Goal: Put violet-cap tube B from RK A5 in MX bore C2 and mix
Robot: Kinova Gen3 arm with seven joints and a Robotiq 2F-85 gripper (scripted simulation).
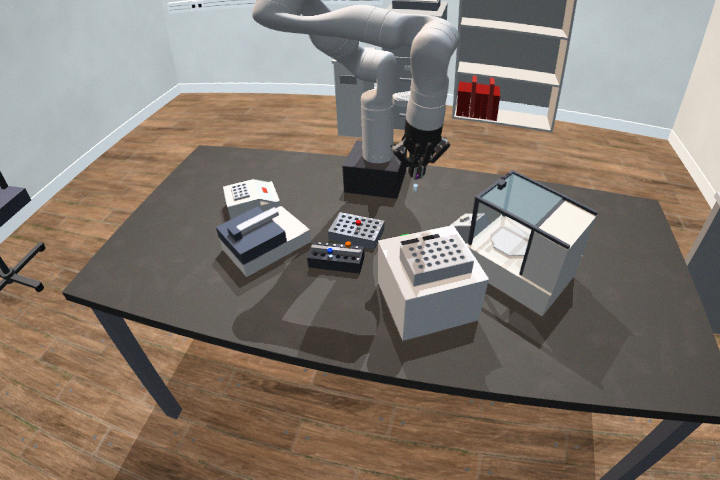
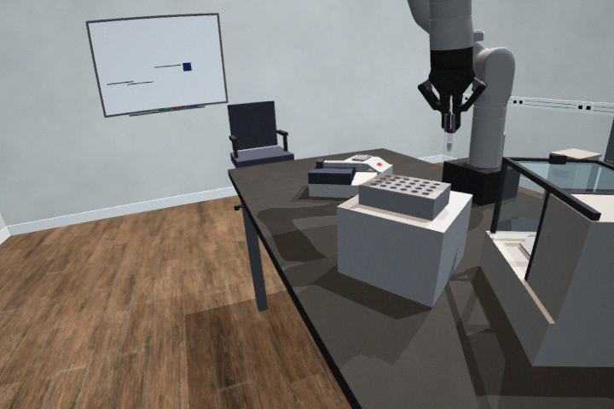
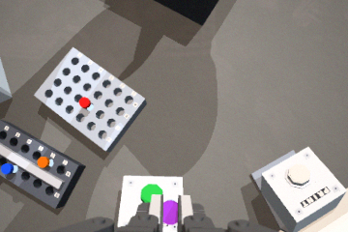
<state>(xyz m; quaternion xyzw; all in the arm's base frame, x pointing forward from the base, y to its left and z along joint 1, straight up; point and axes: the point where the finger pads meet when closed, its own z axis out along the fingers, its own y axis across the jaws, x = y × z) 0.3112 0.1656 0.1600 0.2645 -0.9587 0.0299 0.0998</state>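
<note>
Right now the grey bored block is 16 cm ahead of my hand, 7 cm to the left of it and 10 cm below it. Also, from my hand: green start key 1 cm ahead, 2 cm to the right, 18 cm below; tube rack RK 5 cm behind, 16 cm to the right, 24 cm below; red-capped tube 4 cm behind, 15 cm to the right, 23 cm below.
</note>
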